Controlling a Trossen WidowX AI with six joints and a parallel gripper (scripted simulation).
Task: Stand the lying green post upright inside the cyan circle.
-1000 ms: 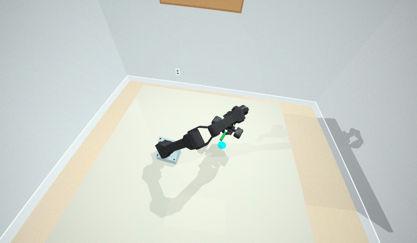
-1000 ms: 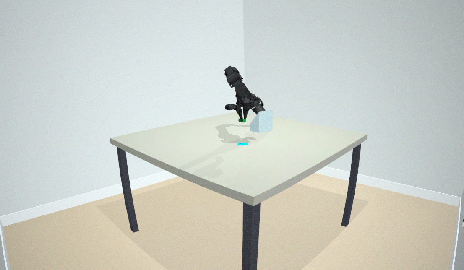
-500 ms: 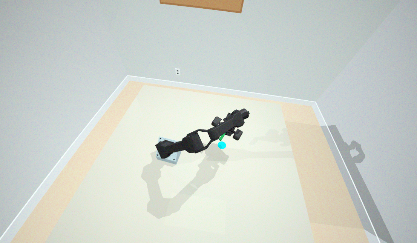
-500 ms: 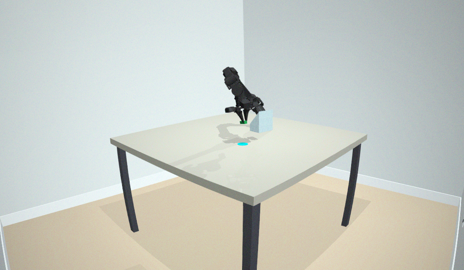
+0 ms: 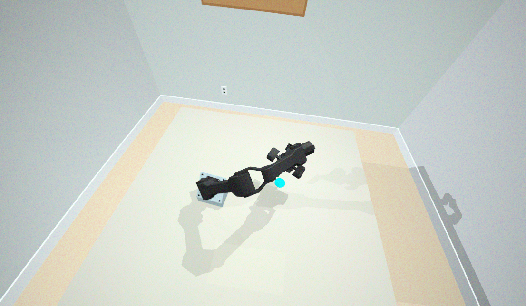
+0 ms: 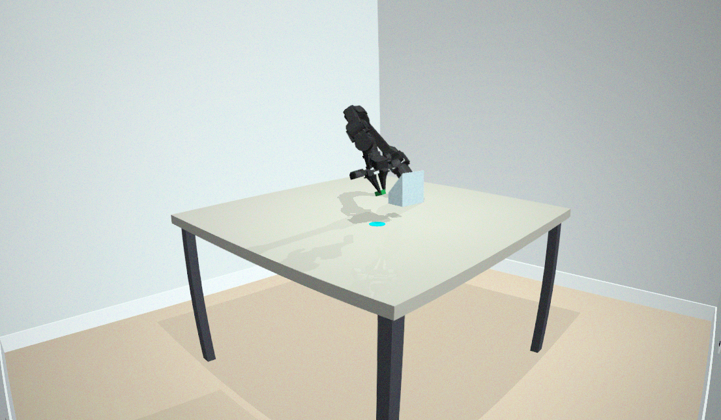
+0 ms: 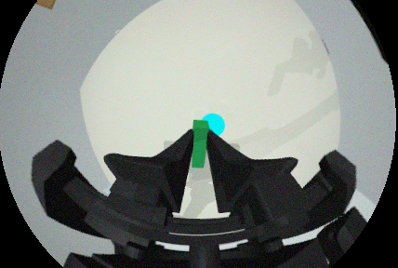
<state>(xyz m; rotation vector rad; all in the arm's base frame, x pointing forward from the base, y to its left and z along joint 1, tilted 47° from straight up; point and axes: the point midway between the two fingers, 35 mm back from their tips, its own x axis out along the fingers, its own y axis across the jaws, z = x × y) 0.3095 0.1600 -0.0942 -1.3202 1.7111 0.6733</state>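
Now: the cyan circle 1 cm ahead of my gripper tip, 2 cm to the right of it and 12 cm below it. Also, from my gripper tip: green post (1 cm behind, 2 cm to the right, 1 cm below).
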